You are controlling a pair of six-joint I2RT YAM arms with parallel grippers.
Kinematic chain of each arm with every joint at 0, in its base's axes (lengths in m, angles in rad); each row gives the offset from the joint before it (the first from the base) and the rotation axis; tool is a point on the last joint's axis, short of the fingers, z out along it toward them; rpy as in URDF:
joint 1: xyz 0 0 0.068 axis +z
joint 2: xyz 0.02 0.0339 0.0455 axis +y
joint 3: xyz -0.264 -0.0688 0 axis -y
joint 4: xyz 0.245 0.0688 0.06 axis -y
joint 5: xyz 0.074 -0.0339 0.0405 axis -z
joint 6: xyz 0.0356 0 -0.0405 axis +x
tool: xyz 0 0 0 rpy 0 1.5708 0
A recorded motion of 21 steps. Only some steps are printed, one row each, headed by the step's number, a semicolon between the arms.
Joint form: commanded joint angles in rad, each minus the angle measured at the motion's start. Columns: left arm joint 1, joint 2, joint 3, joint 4, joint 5, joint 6; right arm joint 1, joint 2, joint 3, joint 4, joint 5, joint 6.
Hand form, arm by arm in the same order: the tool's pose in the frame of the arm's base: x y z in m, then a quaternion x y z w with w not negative. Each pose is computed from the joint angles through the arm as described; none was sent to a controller.
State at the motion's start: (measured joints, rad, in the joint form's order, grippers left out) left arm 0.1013 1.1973 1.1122 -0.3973 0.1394 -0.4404; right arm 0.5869 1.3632 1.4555 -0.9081 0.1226 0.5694
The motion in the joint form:
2: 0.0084 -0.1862 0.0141 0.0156 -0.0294 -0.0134; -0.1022 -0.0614 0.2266 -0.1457 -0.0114 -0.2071
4: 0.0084 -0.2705 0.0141 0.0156 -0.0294 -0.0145; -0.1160 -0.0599 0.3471 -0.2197 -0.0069 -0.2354
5: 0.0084 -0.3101 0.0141 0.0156 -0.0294 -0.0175; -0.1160 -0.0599 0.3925 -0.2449 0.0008 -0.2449
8: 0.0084 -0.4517 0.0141 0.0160 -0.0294 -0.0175; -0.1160 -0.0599 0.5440 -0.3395 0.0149 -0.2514
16: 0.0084 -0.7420 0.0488 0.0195 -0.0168 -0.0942; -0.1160 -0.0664 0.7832 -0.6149 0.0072 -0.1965
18: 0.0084 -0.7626 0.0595 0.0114 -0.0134 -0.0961; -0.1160 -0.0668 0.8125 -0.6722 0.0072 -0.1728
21: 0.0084 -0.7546 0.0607 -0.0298 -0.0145 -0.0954; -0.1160 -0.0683 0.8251 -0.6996 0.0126 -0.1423
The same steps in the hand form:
2: 0.2209 0.0204 0.3962 -0.18860 0.77157 -0.14679 0.58955; 0.2147 0.1086 0.4464 -0.03097 0.89943 0.13233 0.41539
4: 0.1966 0.0177 0.4122 -0.17997 0.74677 -0.15134 0.62213; 0.2024 0.0984 0.4738 -0.03466 0.88927 0.13008 0.43712
5: 0.1847 0.0164 0.4190 -0.17671 0.73444 -0.15419 0.63686; 0.1966 0.0952 0.4839 -0.03624 0.88445 0.12854 0.44711
8: 0.1402 0.0115 0.4393 -0.16045 0.68888 -0.16056 0.68842; 0.1740 0.0831 0.5140 -0.03309 0.87085 0.13170 0.47242
16: 0.0342 -0.0006 0.4694 -0.13674 0.56700 -0.20598 0.78574; 0.1229 0.0574 0.5411 -0.01225 0.87864 0.14199 0.45571
18: 0.0246 -0.0018 0.4714 -0.13255 0.55842 -0.20850 0.79191; 0.1151 0.0534 0.5413 -0.00287 0.88515 0.14189 0.44314
21: 0.0286 -0.0013 0.4673 -0.13979 0.57653 -0.20616 0.77819; 0.1111 0.0512 0.5412 0.01141 0.88800 0.14370 0.43667

